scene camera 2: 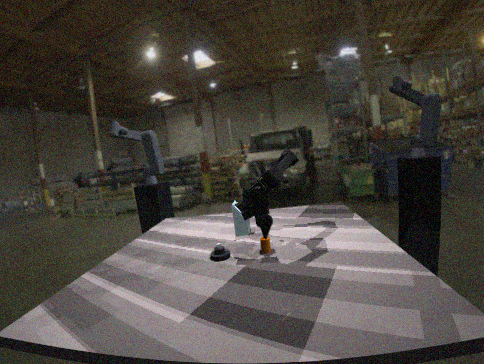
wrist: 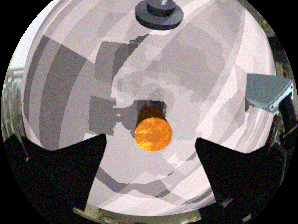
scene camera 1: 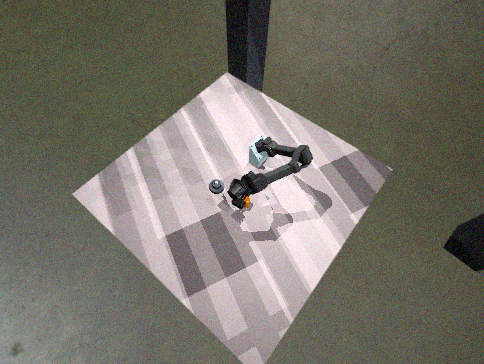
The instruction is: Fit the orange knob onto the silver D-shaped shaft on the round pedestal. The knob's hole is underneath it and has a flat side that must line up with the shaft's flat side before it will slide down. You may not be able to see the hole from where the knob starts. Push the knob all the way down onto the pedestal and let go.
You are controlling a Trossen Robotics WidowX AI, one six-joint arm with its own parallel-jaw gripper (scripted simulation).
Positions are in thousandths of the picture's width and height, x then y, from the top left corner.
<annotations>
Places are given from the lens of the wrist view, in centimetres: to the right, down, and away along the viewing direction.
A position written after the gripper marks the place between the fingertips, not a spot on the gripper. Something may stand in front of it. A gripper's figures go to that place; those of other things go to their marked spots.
gripper (wrist: 515, 636): 0, 3, 9
orange knob (wrist: 515, 592): 0, 2, 11
</annotations>
